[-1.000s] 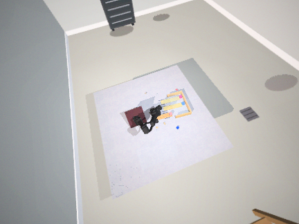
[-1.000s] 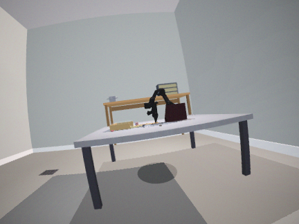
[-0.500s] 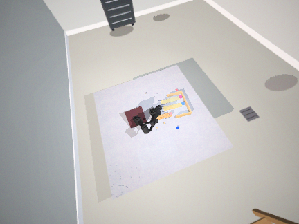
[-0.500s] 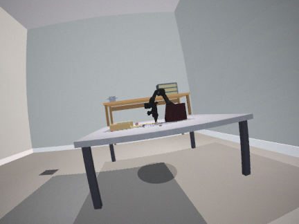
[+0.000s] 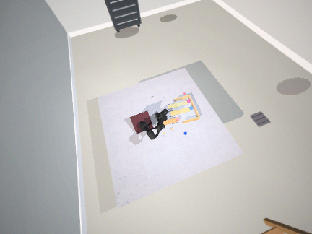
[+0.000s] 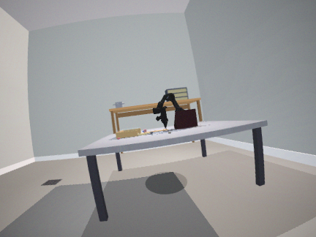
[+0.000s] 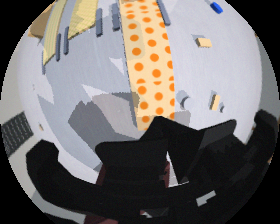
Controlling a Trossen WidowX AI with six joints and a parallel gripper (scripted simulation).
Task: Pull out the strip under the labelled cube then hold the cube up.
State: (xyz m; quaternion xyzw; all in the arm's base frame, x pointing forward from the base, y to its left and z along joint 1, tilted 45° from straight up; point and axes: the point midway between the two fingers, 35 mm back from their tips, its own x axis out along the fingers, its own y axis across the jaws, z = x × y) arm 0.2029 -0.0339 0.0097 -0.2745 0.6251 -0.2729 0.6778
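My gripper tip is 100 mm short of the orange dotted strip and 10 mm above it. Also, from my gripper tip: blue piece (230 mm ahead, 190 mm to the right, 10 mm below); then pale cube marked k (210 mm ahead, 10 mm to the right).
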